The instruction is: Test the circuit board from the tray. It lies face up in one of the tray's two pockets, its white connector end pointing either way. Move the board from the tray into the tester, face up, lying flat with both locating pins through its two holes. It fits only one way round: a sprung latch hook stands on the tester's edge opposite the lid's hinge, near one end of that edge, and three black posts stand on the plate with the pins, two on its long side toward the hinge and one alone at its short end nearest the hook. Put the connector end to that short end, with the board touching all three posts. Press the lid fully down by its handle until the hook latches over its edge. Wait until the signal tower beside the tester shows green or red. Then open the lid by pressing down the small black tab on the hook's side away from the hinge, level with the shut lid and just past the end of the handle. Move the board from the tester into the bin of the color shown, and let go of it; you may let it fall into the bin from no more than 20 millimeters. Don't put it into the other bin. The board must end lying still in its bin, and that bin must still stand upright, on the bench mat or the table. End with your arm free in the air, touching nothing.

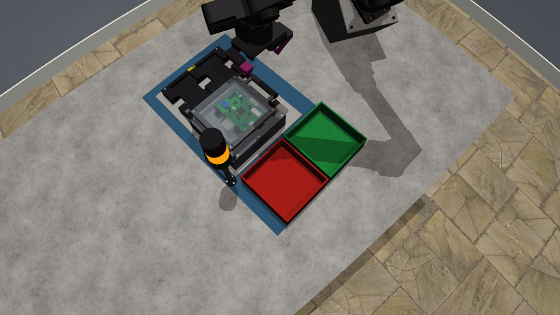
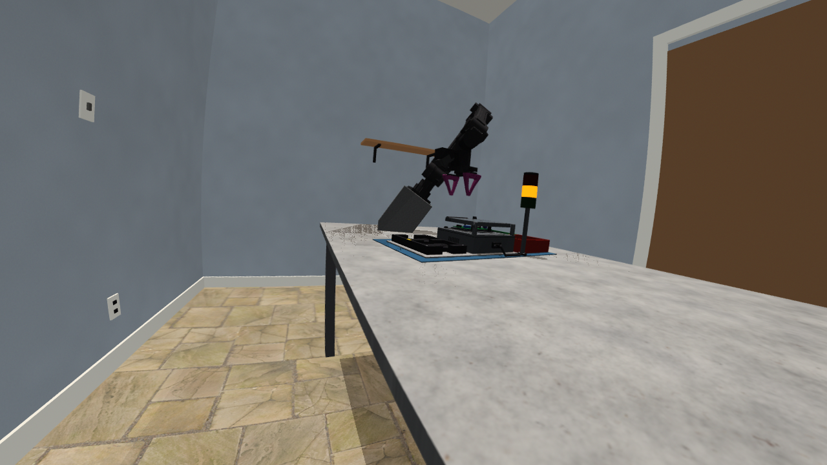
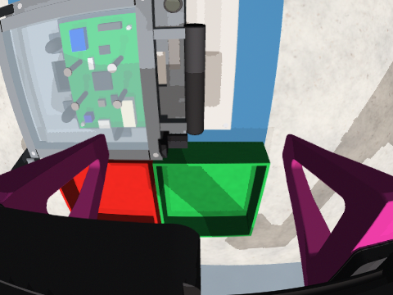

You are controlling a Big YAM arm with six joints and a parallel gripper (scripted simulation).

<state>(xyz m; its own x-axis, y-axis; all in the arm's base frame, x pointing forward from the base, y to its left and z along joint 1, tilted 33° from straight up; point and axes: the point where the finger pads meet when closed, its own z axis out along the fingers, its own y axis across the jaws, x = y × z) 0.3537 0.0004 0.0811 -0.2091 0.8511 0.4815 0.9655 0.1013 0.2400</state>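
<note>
The latch hook is 9 cm below my hand, 6 cm to the left of it and 1 cm ahead of it. From my hand the other things lie so: clear lid 9 cm below, 9 cm ahead, 2 cm to the left; tester plate 12 cm below, 9 cm ahead, 3 cm to the left; green circuit board 11 cm below, 8 cm ahead, 2 cm to the left.
</note>
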